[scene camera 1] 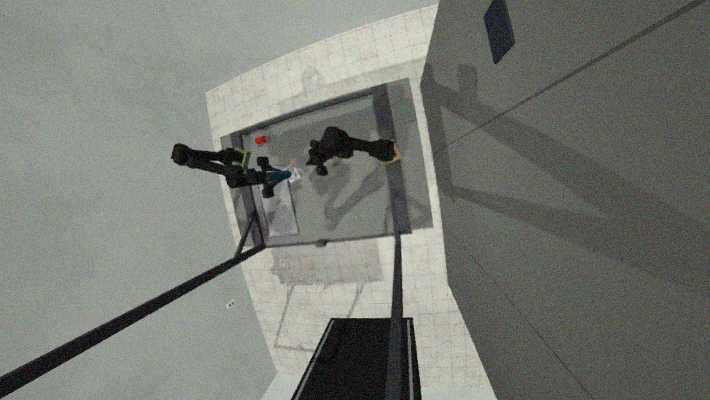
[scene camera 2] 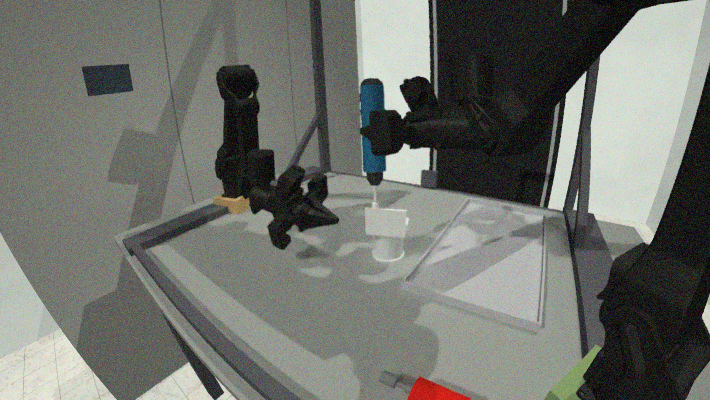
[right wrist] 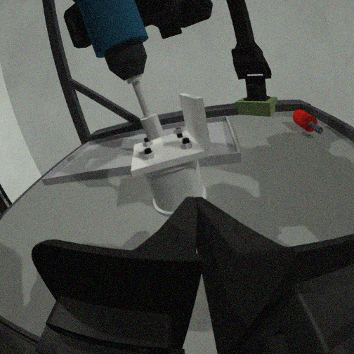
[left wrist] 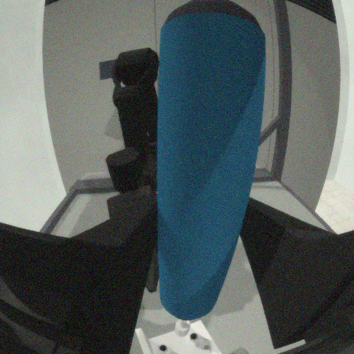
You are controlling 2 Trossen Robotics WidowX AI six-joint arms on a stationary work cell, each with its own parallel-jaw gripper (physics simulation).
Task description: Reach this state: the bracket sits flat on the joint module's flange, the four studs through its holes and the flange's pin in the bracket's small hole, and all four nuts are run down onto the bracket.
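Seen in the pictures: left gripper, fingertip midpoint: (scene camera 1: 281, 175) (scene camera 2: 368, 130); right gripper, fingertip midpoint: (scene camera 1: 306, 164) (scene camera 2: 338, 220); left arm's base, link origin: (scene camera 1: 238, 157); right arm's base, link origin: (scene camera 1: 387, 152) (scene camera 2: 235, 193).
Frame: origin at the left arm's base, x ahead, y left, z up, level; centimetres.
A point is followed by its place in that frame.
Observation:
The white bracket (scene camera 1: 296, 174) @[x 43.2, y 4.6, z 2.8 cm] (scene camera 2: 385, 221) @[x 38.3, y 5.9, z 5.2 cm] (left wrist: 175, 341) (right wrist: 167, 154) lies on top of the upright white joint module (scene camera 2: 388, 247) @[x 38.5, y 5.1, z -0.4 cm] (right wrist: 177, 184). In the right wrist view, dark stud ends with small grey nuts (right wrist: 186, 145) show on the bracket plate; how far down each nut sits is too small to tell. The flange pin cannot be made out. My left gripper (scene camera 2: 372, 131) @[x 45.4, y 5.2, z 19.7 cm] is shut on a blue nut driver (scene camera 1: 281, 175) @[x 46.4, y 5.4, z 21.4 cm] (scene camera 2: 372, 95) @[x 43.1, y 5.3, z 25.9 cm] (left wrist: 207, 150) (right wrist: 115, 27), held upright with its light socket (right wrist: 151, 127) at the bracket, contact unclear. My right gripper (scene camera 1: 309, 163) @[x 47.0, y 11.5, z 2.8 cm] (scene camera 2: 336, 220) @[x 47.0, y 11.5, z 2.8 cm] (right wrist: 192, 204) is shut and empty, beside the module.
A shallow pale tray (scene camera 1: 297, 220) @[x 48.9, y -22.0, z -2.6 cm] (scene camera 2: 470, 304) @[x 20.9, y 1.0, z -2.4 cm] (right wrist: 90, 177) lies beside the module. A red tool (scene camera 1: 260, 140) @[x 12.1, y 14.3, z -0.6 cm] (scene camera 2: 435, 391) @[x 11.5, y 14.7, z -0.3 cm] (right wrist: 305, 120) with a grey tip lies near the green arm base (scene camera 2: 572, 376) @[x 4.5, y 1.6, z 0.0 cm] (right wrist: 256, 107). The right arm stands on an orange base (scene camera 1: 397, 152) @[x 88.3, y 33.2, z 0.3 cm] (scene camera 2: 232, 204) @[x 78.1, y 32.6, z -0.8 cm].

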